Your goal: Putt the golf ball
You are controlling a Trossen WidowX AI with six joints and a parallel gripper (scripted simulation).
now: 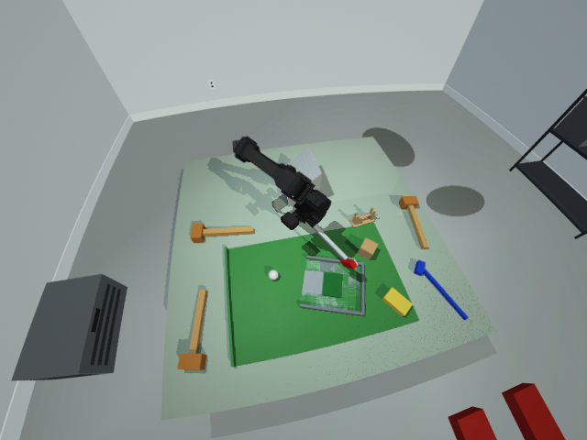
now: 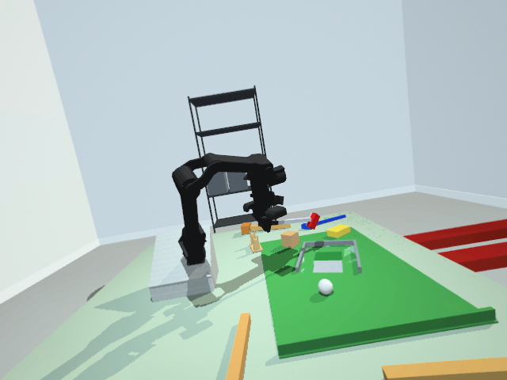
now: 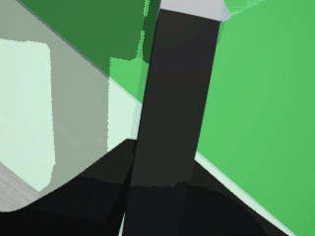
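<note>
The red putter lies 10 cm ahead of my gripper tip and 6 cm to the left of it. Also, from my gripper tip: yellow block (36 cm ahead, 30 cm to the left, 15 cm below); tan cube (26 cm to the left, 14 cm below, 11 cm ahead); white golf ball (16 cm to the right, 15 cm below, 14 cm ahead).
</note>
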